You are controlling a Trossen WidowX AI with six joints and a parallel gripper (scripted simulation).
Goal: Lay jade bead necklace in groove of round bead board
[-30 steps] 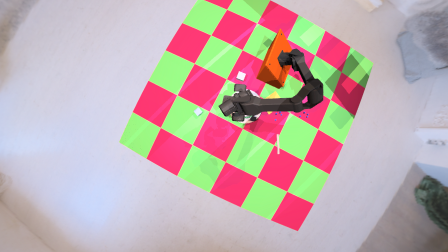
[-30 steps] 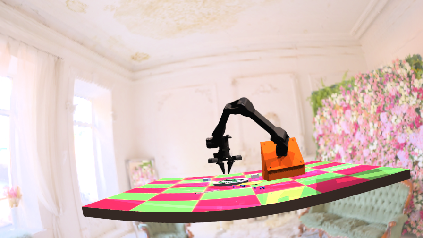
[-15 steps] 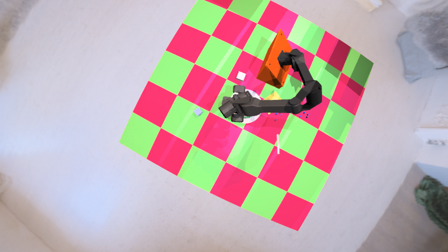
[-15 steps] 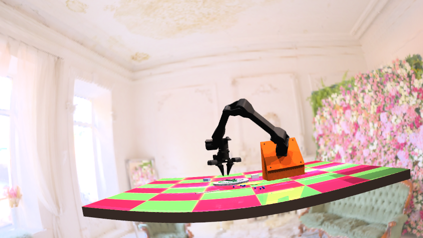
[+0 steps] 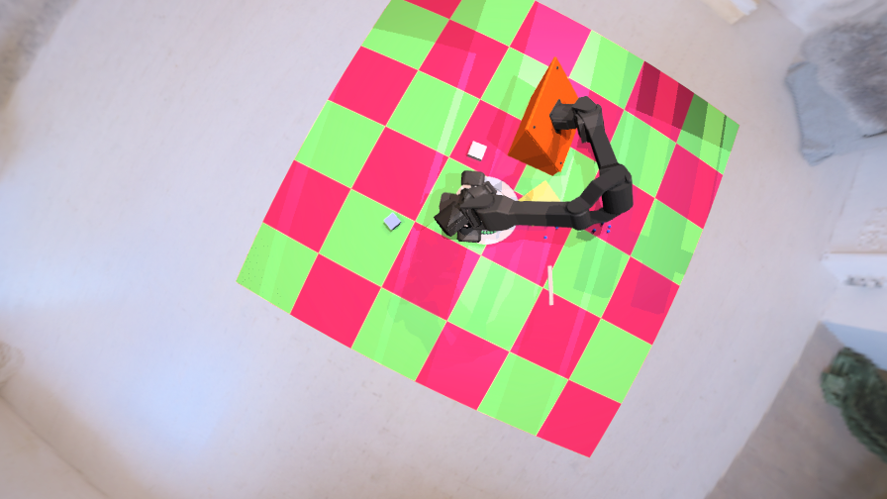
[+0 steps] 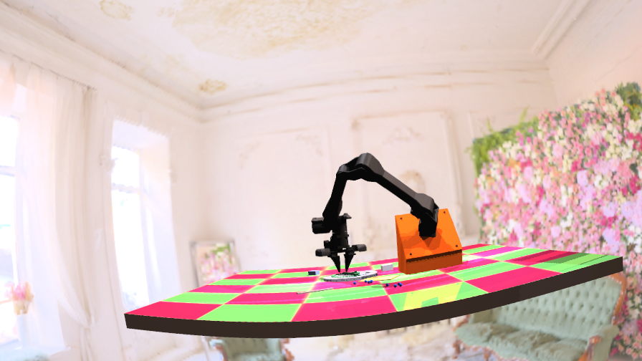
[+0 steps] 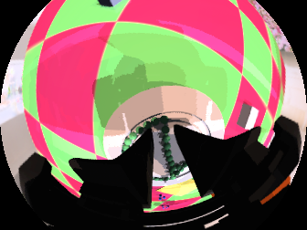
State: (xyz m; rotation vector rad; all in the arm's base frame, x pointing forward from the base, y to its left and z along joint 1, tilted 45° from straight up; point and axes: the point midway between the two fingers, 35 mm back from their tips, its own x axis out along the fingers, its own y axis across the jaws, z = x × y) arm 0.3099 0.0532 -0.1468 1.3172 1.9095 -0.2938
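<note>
Right now the round bead board is 4 cm to the left of my gripper tip, 3 cm behind it and 1 cm below it. Round my gripper tip: pale blue cube: 17 cm to the right, 14 cm ahead, 1 cm below; then white cube: 17 cm behind, 7 cm to the right, 1 cm below; then yellow patch: 17 cm to the left, 14 cm behind, 2 cm below.
</note>
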